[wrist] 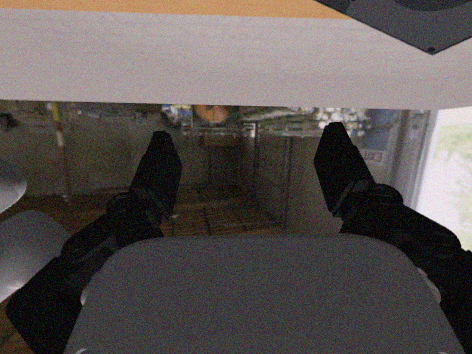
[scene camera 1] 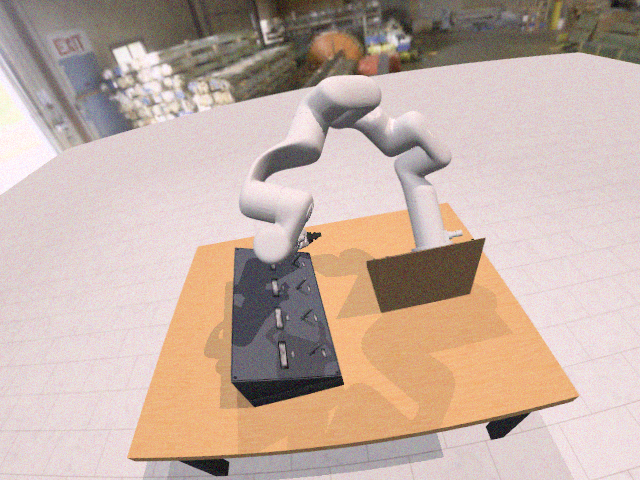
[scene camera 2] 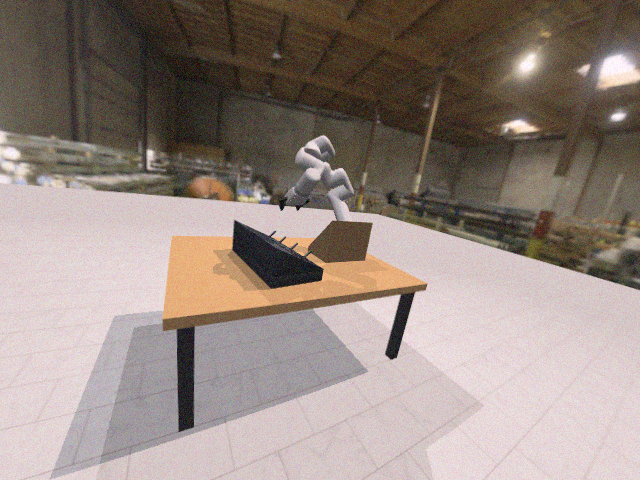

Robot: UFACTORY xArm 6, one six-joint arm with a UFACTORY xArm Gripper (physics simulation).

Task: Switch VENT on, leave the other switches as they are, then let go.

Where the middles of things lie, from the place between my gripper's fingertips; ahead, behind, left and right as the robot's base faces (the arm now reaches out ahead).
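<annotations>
From my hand, the dark sloped switch panel (scene camera 1: 270, 362) is 20 cm below, and it's 8 cm to the left of my hand and 8 cm ahead of it.
</annotations>
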